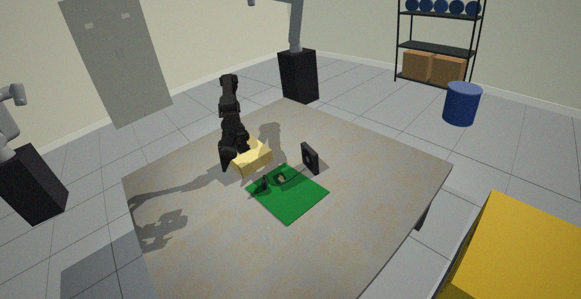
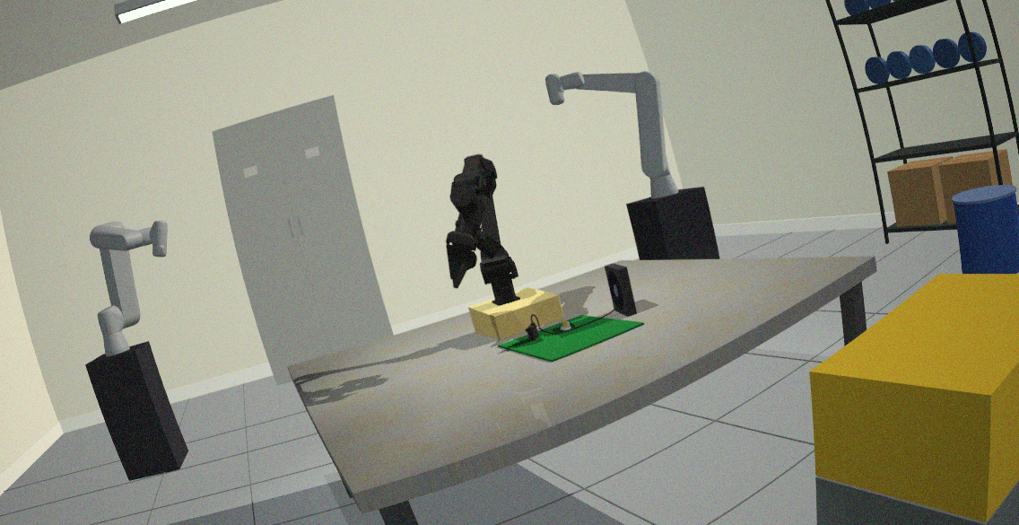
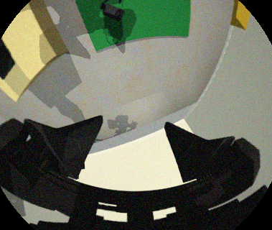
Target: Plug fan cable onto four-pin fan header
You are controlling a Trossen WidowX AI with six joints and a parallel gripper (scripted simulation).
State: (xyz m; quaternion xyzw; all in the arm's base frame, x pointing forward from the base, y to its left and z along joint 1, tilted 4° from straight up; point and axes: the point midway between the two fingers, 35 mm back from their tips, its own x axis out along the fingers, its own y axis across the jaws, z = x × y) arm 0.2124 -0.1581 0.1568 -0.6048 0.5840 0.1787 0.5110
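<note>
The dark plug is 2 cm ahead of my gripper tip, 15 cm to the left of it and 17 cm below it. The rest, counted from my gripper tip: green board (10 cm ahead, 21 cm to the left, 20 cm below); then black fan (6 cm ahead, 37 cm to the left, 13 cm below); then four-pin fan header (3 cm ahead, 23 cm to the left, 19 cm below).
</note>
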